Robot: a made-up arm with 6 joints.
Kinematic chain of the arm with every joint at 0, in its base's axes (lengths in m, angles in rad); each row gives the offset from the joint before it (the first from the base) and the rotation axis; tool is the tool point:
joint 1: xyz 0 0 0.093 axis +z
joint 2: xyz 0 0.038 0 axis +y
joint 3: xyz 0 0 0.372 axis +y
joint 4: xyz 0 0 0.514 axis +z
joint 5: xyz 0 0 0 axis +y
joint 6: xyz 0 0 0.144 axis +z
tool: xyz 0 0 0
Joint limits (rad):
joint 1: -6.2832..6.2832
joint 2: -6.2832..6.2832
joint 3: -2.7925..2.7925
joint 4: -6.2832..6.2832
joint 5: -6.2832..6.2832
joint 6: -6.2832..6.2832
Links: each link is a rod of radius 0.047 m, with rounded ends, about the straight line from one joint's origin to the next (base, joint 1, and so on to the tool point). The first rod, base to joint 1, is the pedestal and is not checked.
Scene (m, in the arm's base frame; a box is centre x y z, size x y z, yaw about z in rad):
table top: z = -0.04
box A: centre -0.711 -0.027 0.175 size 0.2 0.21 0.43 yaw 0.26
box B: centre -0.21 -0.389 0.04 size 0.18 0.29 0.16 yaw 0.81
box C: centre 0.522 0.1 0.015 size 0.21 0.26 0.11 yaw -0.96
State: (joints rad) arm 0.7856 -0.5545 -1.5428 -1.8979 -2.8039 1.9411
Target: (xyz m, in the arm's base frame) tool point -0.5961 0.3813 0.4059
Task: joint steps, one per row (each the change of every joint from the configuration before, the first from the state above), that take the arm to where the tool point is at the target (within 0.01 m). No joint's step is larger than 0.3 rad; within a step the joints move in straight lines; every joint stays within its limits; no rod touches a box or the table.
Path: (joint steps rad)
1: -0.2416 0.1043 0.2504 -0.0413 0.1666 -0.0466
2: -0.2416 0.1044 0.2505 -0.0413 0.1666 -0.0466
3: -0.2417 0.1043 0.2504 -0.0413 0.1666 -0.0465
4: -0.2416 0.1043 0.2505 -0.0414 0.1667 -0.0466
5: -0.0841 -0.2861 -0.1833 0.0386 0.0389 0.0931
6: -0.0842 -0.2861 -0.1833 0.0385 0.0389 0.0932

